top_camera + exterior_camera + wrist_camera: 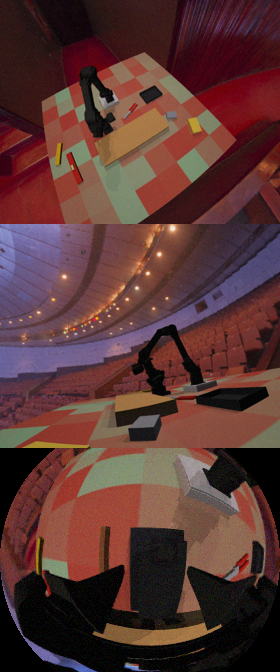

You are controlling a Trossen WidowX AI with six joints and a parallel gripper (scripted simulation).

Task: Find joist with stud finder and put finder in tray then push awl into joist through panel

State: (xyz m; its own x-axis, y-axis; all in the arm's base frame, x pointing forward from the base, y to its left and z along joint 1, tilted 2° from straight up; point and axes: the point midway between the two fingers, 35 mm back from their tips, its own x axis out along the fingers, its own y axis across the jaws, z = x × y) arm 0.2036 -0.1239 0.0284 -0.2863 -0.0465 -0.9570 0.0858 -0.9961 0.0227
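My gripper tip is now 80 mm to the left of the awl, 20 mm short of it and 20 mm above it. Round my gripper tip: yellow bar 420 mm to the right, 30 mm ahead, 20 mm below; then red level 330 mm to the right, 180 mm ahead, 10 mm below; then stud finder 20 mm above, 10 mm behind.
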